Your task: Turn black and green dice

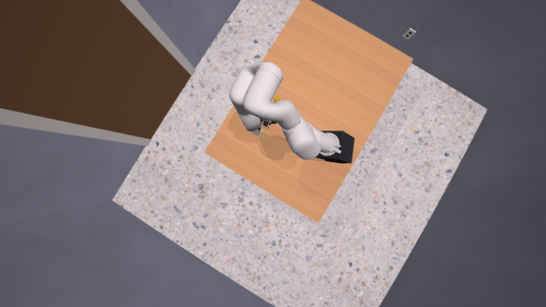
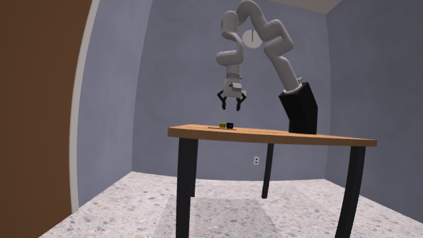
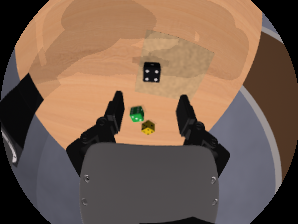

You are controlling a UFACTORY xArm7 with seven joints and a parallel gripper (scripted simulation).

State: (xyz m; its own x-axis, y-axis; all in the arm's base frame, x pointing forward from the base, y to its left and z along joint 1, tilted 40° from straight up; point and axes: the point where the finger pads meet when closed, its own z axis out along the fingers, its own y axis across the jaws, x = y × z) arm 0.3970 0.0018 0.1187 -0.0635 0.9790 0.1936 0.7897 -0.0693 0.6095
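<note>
The green die is 2 cm behind my hand, 12 cm to the right of it and 10 cm below it. The rest, counted from my hand: yellow die (2 cm ahead, 18 cm to the right, 10 cm below); black die (10 cm below); tan mat (4 cm ahead, 11 cm below).
</note>
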